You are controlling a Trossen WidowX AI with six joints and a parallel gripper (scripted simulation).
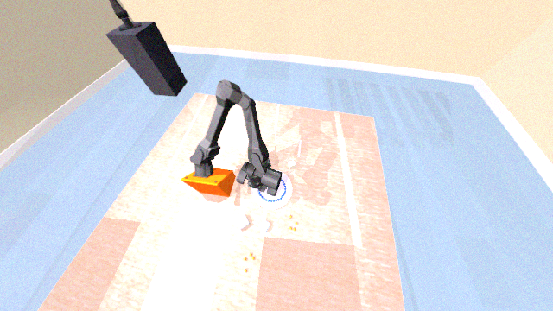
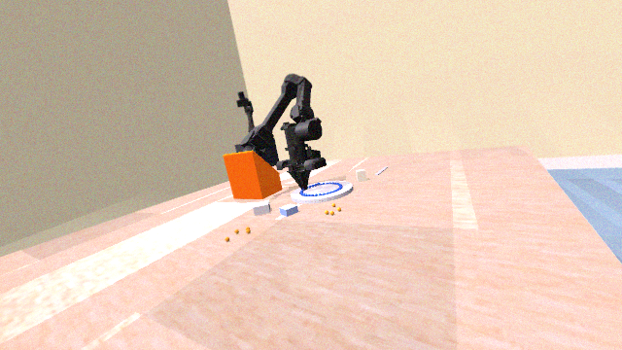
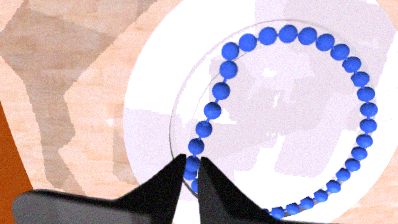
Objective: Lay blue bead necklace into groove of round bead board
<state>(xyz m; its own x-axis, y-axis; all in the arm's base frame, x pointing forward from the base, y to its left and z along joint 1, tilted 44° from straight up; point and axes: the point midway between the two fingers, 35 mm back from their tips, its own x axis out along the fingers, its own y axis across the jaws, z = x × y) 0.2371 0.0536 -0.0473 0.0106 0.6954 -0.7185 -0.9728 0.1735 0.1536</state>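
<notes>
My gripper tip is now 60 mm short of the round white bead board, 10 mm to the right of it and 10 mm above it. The rest, counted from my gripper tip: white block (160 mm to the right, 40 mm behind); light blue cube (160 mm to the right, 50 mm ahead, 10 mm below); beige cube (150 mm to the left, 140 mm ahead).
</notes>
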